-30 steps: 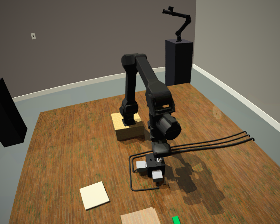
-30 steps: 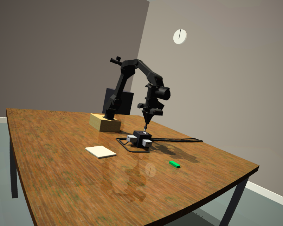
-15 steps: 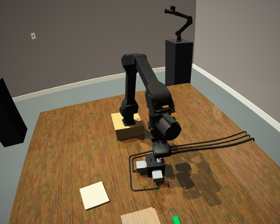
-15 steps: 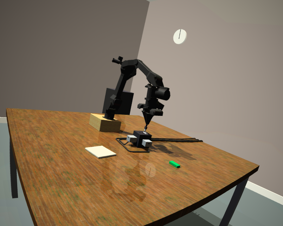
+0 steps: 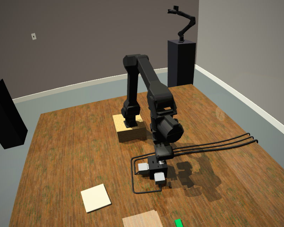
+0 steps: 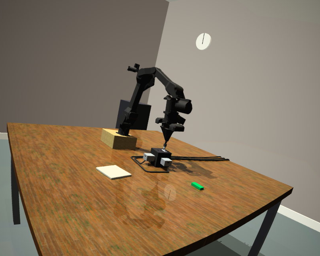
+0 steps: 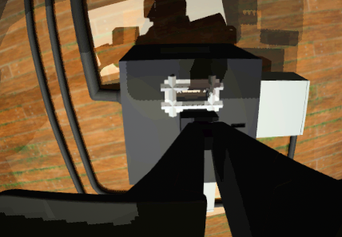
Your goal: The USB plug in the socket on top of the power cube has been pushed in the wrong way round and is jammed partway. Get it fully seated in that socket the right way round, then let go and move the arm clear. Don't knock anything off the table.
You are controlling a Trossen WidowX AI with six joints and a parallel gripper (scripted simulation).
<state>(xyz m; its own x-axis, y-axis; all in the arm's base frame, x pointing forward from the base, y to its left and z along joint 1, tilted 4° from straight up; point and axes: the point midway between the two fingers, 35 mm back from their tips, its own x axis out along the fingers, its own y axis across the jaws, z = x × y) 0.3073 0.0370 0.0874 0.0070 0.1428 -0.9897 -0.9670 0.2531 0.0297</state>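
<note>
My gripper tip is now 2 cm above the USB plug. The rest, counted from my gripper tip: metal socket frame 6 cm below; then green block 27 cm ahead, 12 cm below, 4 cm to the right.
</note>
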